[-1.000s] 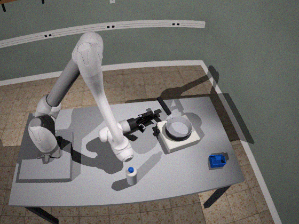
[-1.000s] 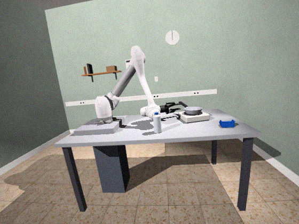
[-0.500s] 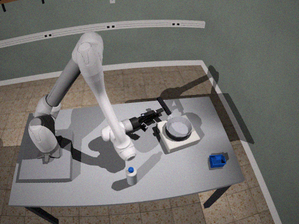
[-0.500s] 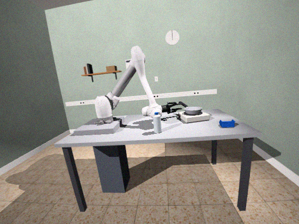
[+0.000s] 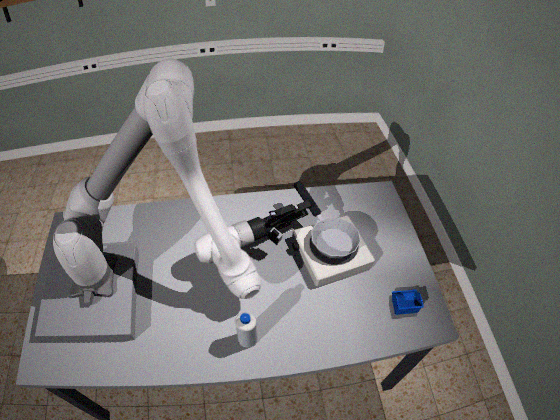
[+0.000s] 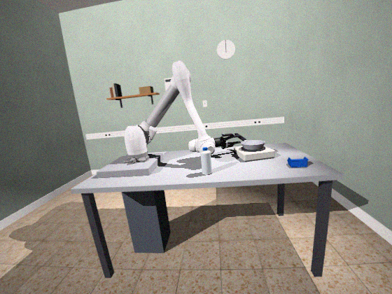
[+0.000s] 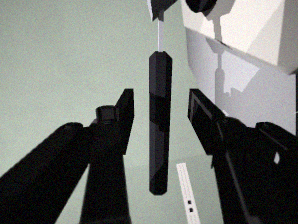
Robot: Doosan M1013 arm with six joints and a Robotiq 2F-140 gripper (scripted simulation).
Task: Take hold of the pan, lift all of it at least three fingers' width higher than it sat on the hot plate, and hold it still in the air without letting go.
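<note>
Now: the grey pan 8 cm to the right of my hand, 8 cm ahead of it and 2 cm below it. Round my hand: white hot plate 14 cm to the right, 9 cm ahead, 8 cm below; then blue bin 40 cm to the right, 33 cm ahead, 10 cm below.
</note>
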